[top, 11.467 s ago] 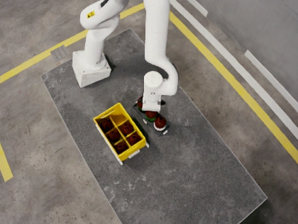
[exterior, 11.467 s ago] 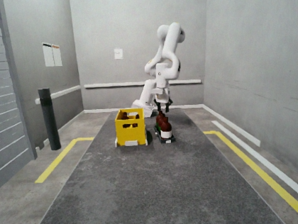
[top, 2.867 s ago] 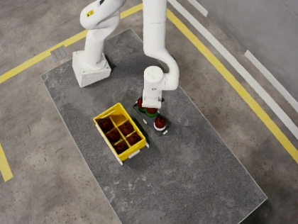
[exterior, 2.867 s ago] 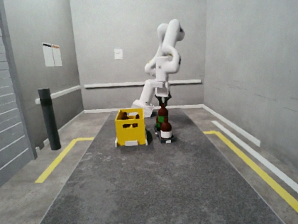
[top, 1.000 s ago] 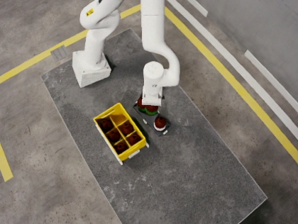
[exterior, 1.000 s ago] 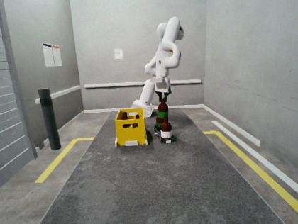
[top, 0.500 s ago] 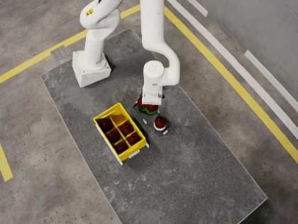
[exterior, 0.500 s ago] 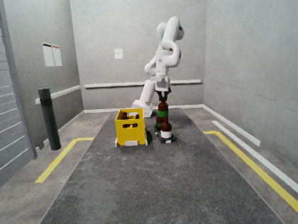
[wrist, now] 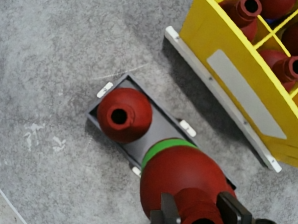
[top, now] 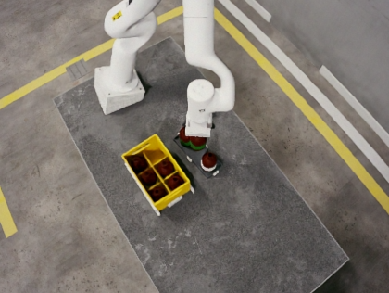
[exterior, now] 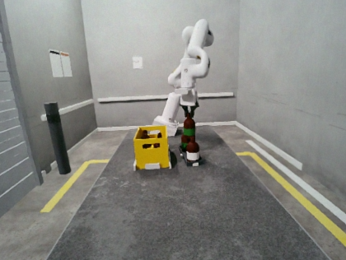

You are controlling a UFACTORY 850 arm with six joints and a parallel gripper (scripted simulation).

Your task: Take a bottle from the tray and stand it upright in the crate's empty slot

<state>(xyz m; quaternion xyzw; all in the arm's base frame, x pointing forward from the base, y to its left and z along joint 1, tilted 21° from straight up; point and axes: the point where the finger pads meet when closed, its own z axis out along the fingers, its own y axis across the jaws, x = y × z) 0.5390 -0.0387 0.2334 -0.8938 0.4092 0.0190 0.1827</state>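
The glass bottle lies 7 cm below my hand. Round my hand: dark tray: 26 cm below; then yellow crate: 23 cm to the right, 19 cm below, 3 cm behind.
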